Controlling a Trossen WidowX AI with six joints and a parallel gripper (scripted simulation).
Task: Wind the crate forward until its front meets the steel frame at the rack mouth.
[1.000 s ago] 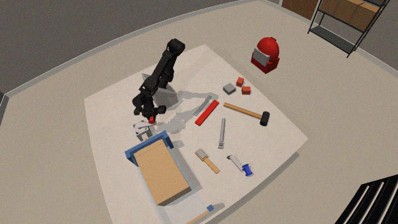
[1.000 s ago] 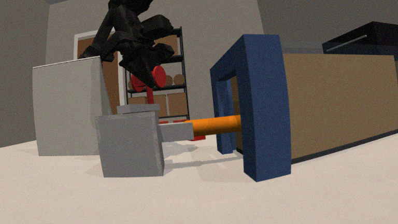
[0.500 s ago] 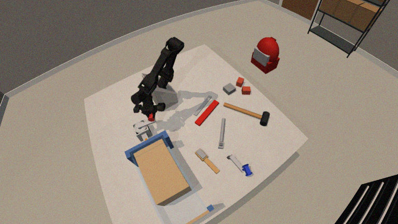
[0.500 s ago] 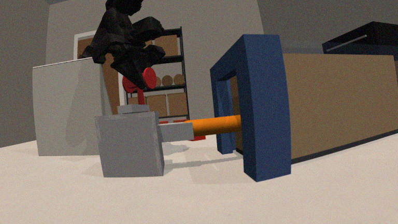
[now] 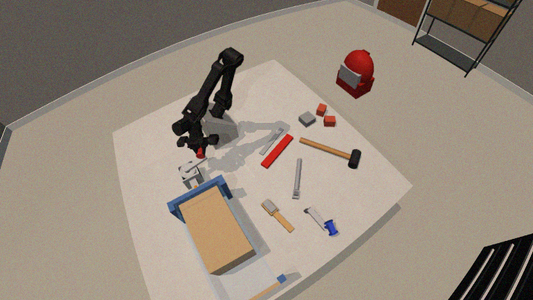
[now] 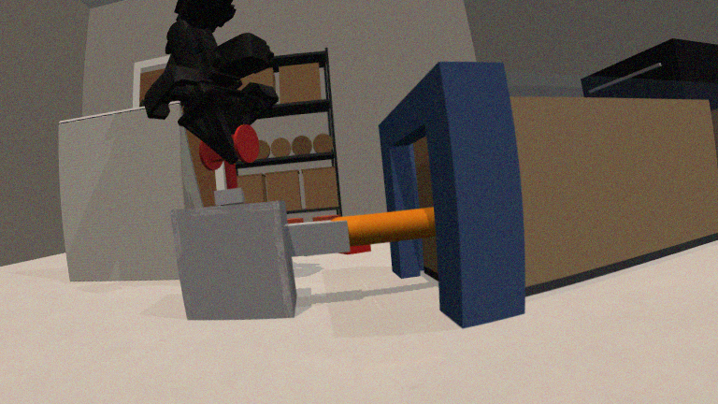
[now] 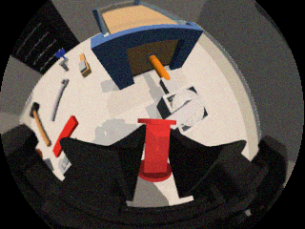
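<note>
Now: the red-knobbed crank 3 cm to the right of my gripper tip, 3 cm below it and 1 cm behind it. Also, from my gripper tip: grey winch: 10 cm to the right, 10 cm below, 2 cm behind; red knob: 2 cm behind, 1 cm to the left; blue steel frame: 16 cm ahead, 9 cm to the right, 3 cm below.
</note>
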